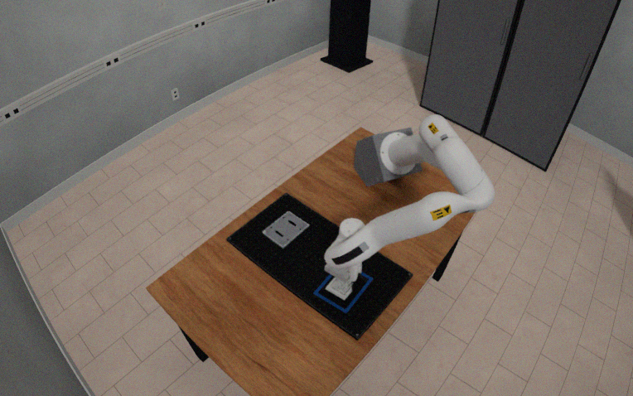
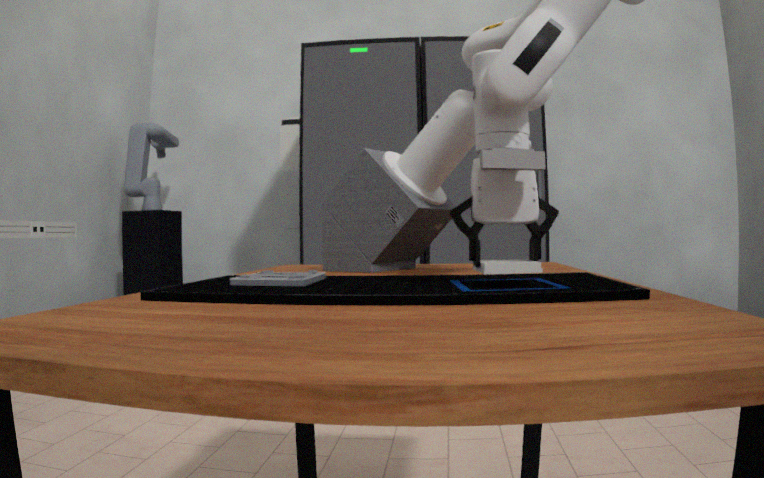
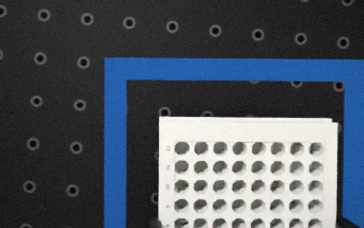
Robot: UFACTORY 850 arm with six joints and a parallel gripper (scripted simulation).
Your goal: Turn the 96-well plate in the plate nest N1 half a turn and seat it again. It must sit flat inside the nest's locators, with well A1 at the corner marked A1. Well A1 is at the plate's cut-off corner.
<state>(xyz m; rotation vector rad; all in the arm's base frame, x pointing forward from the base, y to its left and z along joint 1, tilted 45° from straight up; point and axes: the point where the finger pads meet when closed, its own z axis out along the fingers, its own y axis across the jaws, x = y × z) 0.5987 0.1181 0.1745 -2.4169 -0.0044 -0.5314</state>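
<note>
Right now the grey plate nest is 36 cm to the right of my hand, 4 cm behind it and 3 cm below it. Also, from my hand: white 96-well plate 1 cm below.
</note>
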